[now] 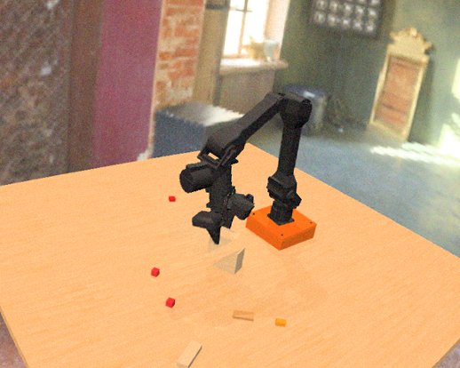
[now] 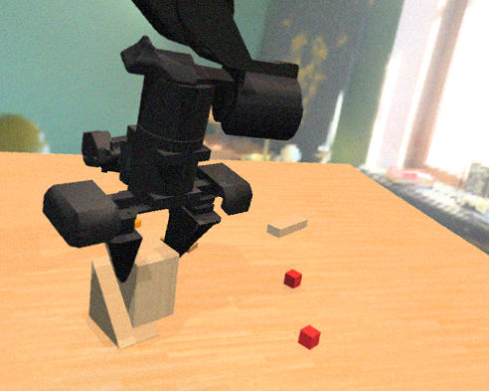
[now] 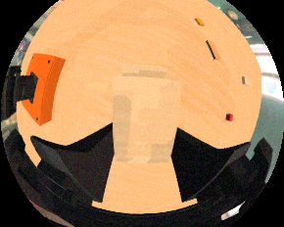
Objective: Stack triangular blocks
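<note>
The triangular block lies 6 cm below my gripper tip, 4 cm to the left of it and 2 cm behind it. The rest, counted from my gripper tip: small orange block (27 cm to the left, 7 cm below); long tan block (28 cm to the left, 24 cm ahead, 7 cm below).
</note>
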